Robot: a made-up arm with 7 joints.
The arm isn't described. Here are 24 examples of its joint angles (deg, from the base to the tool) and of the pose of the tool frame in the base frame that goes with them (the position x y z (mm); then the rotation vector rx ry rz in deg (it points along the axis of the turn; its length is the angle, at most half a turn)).
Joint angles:
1: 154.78 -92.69 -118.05 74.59 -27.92 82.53 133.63
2: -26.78 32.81 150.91 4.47 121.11 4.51 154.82
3: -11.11 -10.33 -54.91 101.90 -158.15 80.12 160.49
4: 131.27 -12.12 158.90 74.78 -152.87 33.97 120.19
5: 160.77 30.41 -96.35 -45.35 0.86 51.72 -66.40
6: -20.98 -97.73 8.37 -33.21 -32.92 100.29 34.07
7: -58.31 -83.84 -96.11 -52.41 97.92 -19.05 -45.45
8: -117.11 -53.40 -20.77 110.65 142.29 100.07 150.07
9: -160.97 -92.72 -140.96 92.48 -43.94 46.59 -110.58
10: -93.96 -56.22 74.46 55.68 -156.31 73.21 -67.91
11: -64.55 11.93 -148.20 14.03 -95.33 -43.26 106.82
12: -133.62 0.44 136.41 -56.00 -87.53 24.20 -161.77
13: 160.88 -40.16 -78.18 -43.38 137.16 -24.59 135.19
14: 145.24 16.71 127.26 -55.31 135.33 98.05 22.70
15: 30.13 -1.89 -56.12 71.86 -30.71 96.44 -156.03
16: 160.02 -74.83 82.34 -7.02 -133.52 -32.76 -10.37
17: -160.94 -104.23 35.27 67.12 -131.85 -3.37 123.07
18: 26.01 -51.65 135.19 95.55 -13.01 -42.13 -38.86
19: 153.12 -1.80 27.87 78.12 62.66 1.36 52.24
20: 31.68 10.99 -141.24 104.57 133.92 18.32 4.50
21: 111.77 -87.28 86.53 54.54 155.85 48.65 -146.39
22: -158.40 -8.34 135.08 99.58 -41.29 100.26 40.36
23: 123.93 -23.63 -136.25 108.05 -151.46 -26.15 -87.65
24: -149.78 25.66 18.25 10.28 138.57 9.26 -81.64
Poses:
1: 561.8 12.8 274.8 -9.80 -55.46 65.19
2: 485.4 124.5 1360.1 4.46 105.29 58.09
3: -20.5 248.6 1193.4 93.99 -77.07 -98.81
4: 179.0 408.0 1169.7 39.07 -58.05 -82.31
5: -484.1 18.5 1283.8 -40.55 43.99 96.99
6: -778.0 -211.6 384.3 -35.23 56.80 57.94
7: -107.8 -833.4 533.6 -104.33 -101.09 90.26
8: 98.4 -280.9 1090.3 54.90 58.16 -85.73
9: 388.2 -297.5 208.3 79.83 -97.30 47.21
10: 179.8 -589.9 1119.2 73.50 35.34 28.33
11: -19.0 222.3 1393.7 34.62 -6.22 -25.50
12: -347.7 74.7 1285.0 19.05 -0.05 0.20
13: 560.5 337.5 1135.8 -5.33 150.39 90.32
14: -127.6 -425.9 1101.7 -88.70 -40.93 -120.60
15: 152.8 183.9 1107.1 -104.47 84.44 -64.26
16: 788.3 317.4 752.9 -11.19 141.46 -29.49
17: 744.6 -34.8 637.7 23.44 34.06 -89.25
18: -692.8 53.3 766.8 10.81 -35.53 37.69
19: -358.0 -124.1 1251.3 -136.85 48.85 56.41
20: -99.8 242.3 1083.5 -64.74 102.40 1.39
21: 84.3 791.4 590.1 -24.66 -38.47 -61.05
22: 219.6 165.6 959.8 -15.70 -59.24 3.44
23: 373.1 142.3 800.0 -13.42 -136.40 94.61
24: -424.0 180.9 1376.9 99.51 -79.42 -112.21
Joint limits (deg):
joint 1: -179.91..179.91
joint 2: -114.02..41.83
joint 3: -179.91..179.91
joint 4: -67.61..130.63
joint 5: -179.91..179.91
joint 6: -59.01..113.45
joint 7: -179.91..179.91
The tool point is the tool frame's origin. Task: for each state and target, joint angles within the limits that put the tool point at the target. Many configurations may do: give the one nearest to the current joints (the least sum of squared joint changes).
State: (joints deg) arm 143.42 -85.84 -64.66 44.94 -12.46 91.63 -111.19
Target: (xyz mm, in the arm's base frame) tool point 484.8 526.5 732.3
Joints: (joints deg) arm 115.34 -78.82 -61.44 24.92 -11.42 78.94 -110.67
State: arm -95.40 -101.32 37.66 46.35 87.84 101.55 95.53
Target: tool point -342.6 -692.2 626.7
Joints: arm -49.90 -92.42 28.97 41.19 89.08 100.62 95.30
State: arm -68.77 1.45 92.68 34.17 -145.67 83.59 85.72
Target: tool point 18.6 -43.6 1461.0
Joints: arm -68.28 -6.47 90.75 22.39 -148.48 74.70 85.68
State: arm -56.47 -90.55 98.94 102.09 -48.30 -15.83 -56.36
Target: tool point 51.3 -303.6 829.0
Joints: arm -49.38 -64.91 60.92 130.63 -50.24 23.26 -60.19
